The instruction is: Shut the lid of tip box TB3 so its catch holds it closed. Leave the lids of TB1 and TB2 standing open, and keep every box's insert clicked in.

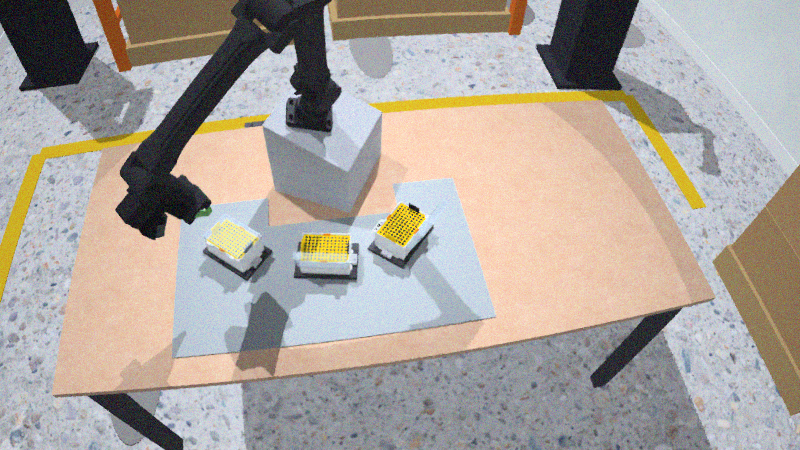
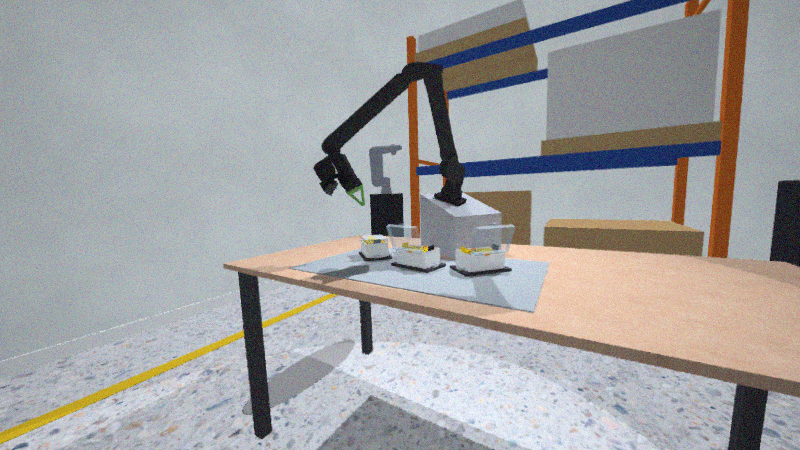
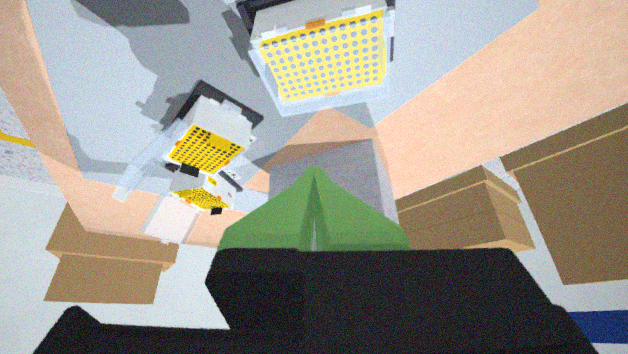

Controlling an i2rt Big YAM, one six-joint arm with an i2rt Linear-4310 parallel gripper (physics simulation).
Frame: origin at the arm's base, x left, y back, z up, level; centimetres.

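Seen in the pictures: gripper, between the fingertips: (image 1: 210, 213) (image 2: 363, 205) (image 3: 314, 176); arm's base, origin of its link: (image 1: 308, 116) (image 2: 449, 200).
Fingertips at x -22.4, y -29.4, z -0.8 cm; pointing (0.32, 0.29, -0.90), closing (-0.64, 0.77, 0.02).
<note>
Pixels of each thing's top centre, then the offset from my fingertips to it. "spot": a spot on its surface instead. Level surfaces: height alone.
- left tip box, centre of its top: (image 3: 327, 86) (image 1: 233, 231) (image 2: 376, 236) dy +4.2, dx +2.5, dz -12.7 cm
- middle box, a spot on its surface: (image 3: 220, 120) spot: dy -1.2, dx +19.2, dz -17.0 cm
- right box, centre of its top: (image 3: 201, 206) (image 1: 402, 220) (image 2: 479, 246) dy +4.6, dx +44.5, dz -13.0 cm
- blue-grey mat, height of its surface: dz -20.5 cm
- wooden table, height of its surface: dz -20.8 cm
The left tip box (image 1: 232, 241) (image 2: 374, 247) (image 3: 327, 57) has its clear lid down flat over the yellow insert; I cannot tell whether its catch is engaged. The middle box (image 1: 324, 268) (image 2: 416, 259) (image 3: 220, 120) has its clear lid (image 2: 403, 235) (image 3: 150, 160) standing open. The right box (image 1: 399, 226) (image 2: 480, 261) (image 3: 203, 196) also has its lid (image 2: 495, 237) (image 3: 170, 220) standing open. Box labels are too small to read. The yellow inserts look seated. My gripper (image 1: 204, 211) (image 2: 363, 203) (image 3: 314, 176) is shut and empty, above and behind the left box, apart from it.
The boxes stand on dark bases on a blue-grey mat (image 1: 346, 313) (image 2: 520, 293) on the wooden table (image 1: 559, 223) (image 2: 643, 296). The grey arm pedestal (image 1: 318, 167) (image 2: 461, 223) (image 3: 345, 165) rises behind the middle box. Shelving (image 2: 412, 111) stands behind the table.
</note>
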